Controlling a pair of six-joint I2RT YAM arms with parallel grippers.
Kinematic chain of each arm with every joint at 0, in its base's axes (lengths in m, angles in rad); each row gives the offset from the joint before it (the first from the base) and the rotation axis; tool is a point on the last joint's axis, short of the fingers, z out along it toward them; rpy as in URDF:
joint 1: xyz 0 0 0.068 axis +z
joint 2: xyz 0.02 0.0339 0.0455 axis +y
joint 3: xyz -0.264 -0.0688 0 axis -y
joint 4: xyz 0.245 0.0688 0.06 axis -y
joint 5: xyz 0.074 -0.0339 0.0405 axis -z
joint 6: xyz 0.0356 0 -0.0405 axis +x
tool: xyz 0 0 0 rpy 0 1.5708 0
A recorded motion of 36 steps. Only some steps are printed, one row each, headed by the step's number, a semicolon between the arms.
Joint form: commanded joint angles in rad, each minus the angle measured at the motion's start. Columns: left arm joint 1, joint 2, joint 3, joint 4, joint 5, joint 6; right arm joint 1, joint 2, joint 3, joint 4, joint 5, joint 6.
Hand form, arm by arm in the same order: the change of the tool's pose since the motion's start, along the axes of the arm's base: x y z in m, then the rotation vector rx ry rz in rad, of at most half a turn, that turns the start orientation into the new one. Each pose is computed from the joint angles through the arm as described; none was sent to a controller.
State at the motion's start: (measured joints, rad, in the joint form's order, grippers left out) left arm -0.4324 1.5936 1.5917 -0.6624 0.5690 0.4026; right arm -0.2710 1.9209 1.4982 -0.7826 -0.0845 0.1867
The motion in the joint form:
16: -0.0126 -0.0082 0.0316 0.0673 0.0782 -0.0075; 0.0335 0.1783 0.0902 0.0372 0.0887 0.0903
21: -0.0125 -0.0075 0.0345 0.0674 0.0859 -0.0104; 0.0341 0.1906 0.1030 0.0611 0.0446 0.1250
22: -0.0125 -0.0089 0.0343 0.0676 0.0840 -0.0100; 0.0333 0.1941 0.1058 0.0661 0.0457 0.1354
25: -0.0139 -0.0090 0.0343 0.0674 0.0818 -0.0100; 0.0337 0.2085 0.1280 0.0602 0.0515 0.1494
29: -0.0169 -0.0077 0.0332 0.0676 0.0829 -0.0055; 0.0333 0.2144 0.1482 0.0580 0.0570 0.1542
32: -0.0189 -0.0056 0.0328 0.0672 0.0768 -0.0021; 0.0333 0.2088 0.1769 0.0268 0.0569 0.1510
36: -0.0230 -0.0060 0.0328 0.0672 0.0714 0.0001; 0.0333 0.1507 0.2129 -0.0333 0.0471 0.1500
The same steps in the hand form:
16: -0.0028 -0.0061 0.0197 -0.0888 -0.0718 -0.0731; 0.0339 0.0022 -0.0436 -0.0380 0.0661 -0.0812
21: -0.0029 -0.0063 0.0205 -0.0948 -0.0697 -0.0781; 0.0396 0.0028 -0.0443 0.0098 0.0328 -0.0984
22: -0.0032 -0.0061 0.0209 -0.0942 -0.0718 -0.0767; 0.0406 0.0021 -0.0448 0.0116 0.0285 -0.1093
25: -0.0034 -0.0065 0.0209 -0.0931 -0.0722 -0.0763; 0.0445 0.0011 -0.0448 0.0109 0.0272 -0.1240
29: -0.0036 -0.0076 0.0201 -0.0913 -0.0734 -0.0823; 0.0478 0.0000 -0.0417 0.0054 0.0160 -0.1308
32: -0.0032 -0.0083 0.0192 -0.0858 -0.0749 -0.0808; 0.0488 -0.0003 -0.0323 0.0038 0.0130 -0.1278
36: -0.0039 -0.0095 0.0193 -0.0825 -0.0782 -0.0815; 0.0432 0.0014 0.0002 0.0065 -0.0220 -0.1232

